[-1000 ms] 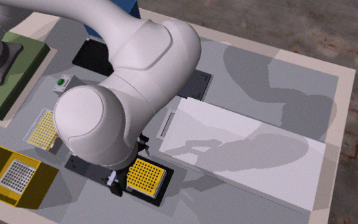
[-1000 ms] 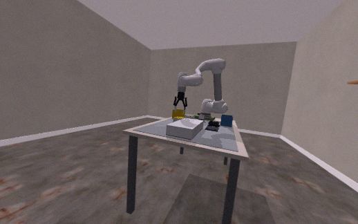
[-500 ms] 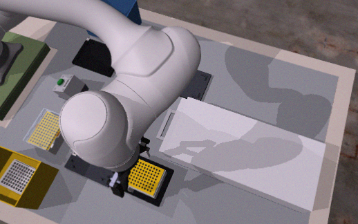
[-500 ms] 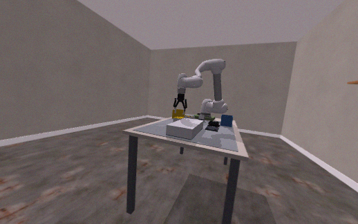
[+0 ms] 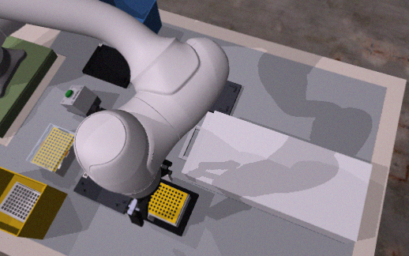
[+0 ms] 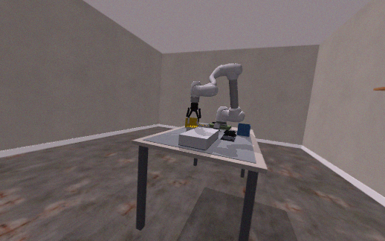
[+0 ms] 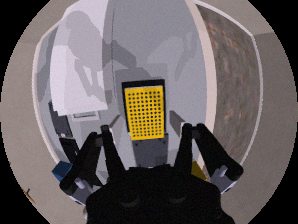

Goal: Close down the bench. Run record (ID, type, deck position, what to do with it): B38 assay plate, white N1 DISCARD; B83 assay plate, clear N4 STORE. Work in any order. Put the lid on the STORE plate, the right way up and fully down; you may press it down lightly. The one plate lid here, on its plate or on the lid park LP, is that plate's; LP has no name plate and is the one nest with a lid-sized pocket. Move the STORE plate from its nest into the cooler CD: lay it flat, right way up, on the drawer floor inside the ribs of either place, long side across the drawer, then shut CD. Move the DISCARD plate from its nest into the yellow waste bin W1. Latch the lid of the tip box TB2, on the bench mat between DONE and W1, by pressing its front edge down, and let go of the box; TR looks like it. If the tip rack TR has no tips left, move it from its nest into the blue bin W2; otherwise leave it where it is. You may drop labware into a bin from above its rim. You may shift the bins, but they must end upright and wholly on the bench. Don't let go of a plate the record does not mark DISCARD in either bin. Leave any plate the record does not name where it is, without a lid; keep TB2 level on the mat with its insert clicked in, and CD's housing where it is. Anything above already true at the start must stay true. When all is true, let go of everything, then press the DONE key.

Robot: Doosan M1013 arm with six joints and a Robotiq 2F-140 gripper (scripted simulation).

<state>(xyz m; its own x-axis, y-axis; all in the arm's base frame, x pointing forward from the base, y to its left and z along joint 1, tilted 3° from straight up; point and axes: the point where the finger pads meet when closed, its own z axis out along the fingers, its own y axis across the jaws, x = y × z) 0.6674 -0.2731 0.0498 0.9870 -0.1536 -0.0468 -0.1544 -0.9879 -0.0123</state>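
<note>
Now: hand 10 mm past the yellow tip rack and 60 mm above it. From my hand the other things lie so: flat grey lid: 140 mm ahead, 170 mm to the left, 90 mm below; then clear assay plate: 140 mm ahead, 170 mm to the left, 100 mm below; then cooler drawer: 170 mm ahead, 160 mm to the left, 90 mm below.
</note>
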